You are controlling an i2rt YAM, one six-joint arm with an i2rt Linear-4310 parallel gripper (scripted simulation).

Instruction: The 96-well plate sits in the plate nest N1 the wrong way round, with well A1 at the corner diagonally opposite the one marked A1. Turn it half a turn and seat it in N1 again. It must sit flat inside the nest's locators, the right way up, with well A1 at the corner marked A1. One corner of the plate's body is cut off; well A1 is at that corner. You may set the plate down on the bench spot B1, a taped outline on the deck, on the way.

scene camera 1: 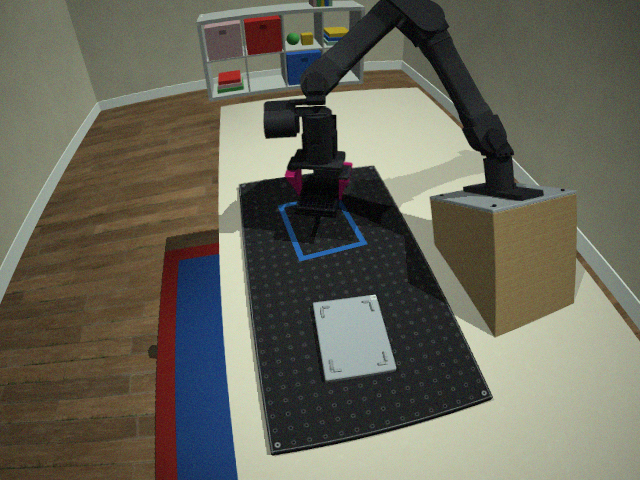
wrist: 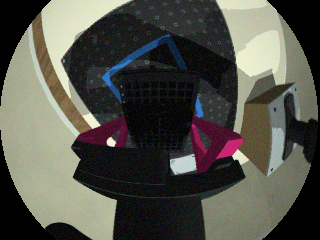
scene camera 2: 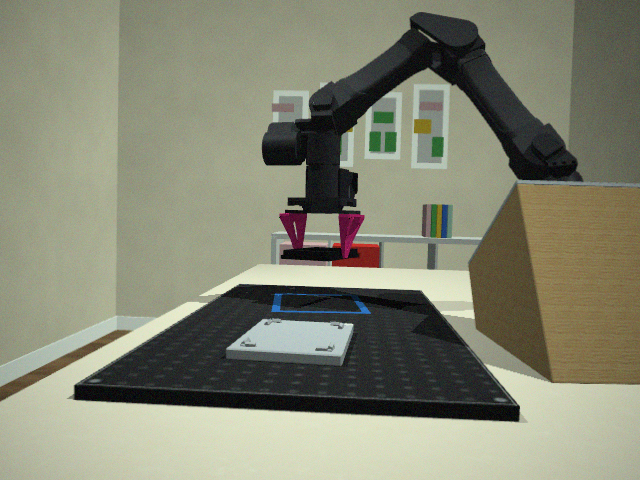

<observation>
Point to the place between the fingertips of my gripper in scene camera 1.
320, 197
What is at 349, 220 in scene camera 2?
My gripper.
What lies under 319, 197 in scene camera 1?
A black 96-well plate.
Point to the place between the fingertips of my gripper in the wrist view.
158, 118
</observation>
